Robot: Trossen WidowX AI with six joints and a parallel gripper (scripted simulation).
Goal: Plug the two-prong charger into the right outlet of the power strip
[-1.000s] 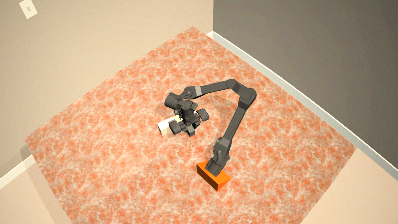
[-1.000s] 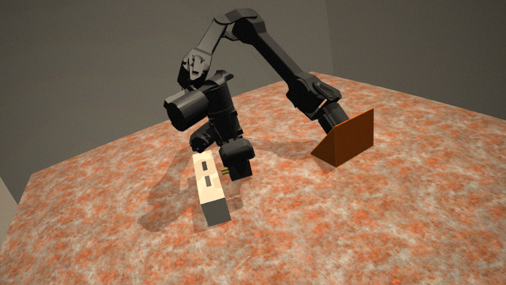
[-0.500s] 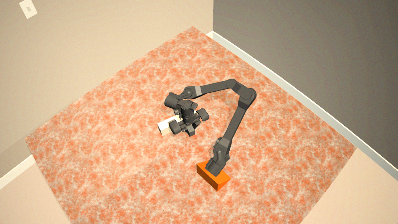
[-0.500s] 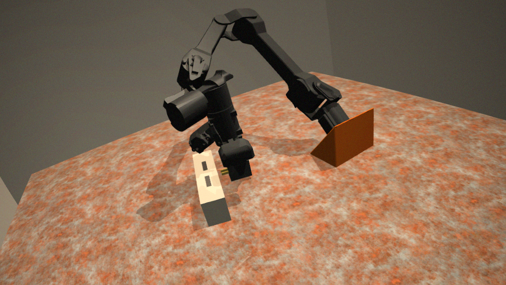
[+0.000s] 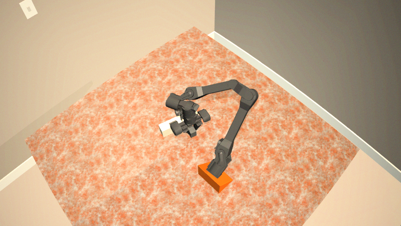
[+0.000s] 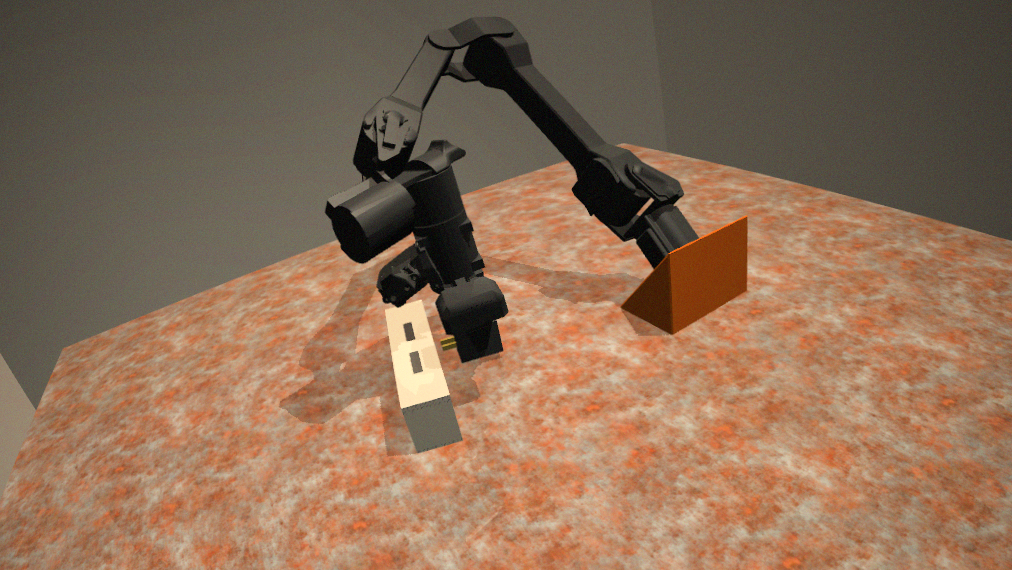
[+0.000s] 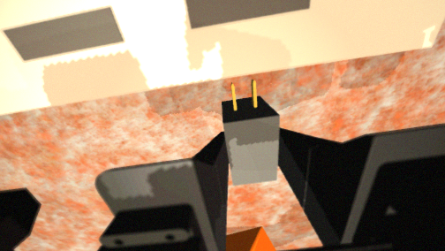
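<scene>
Right now the two-prong charger is 2 cm ahead of my gripper tip, 1 cm to the right of it and 1 cm above it.
</scene>
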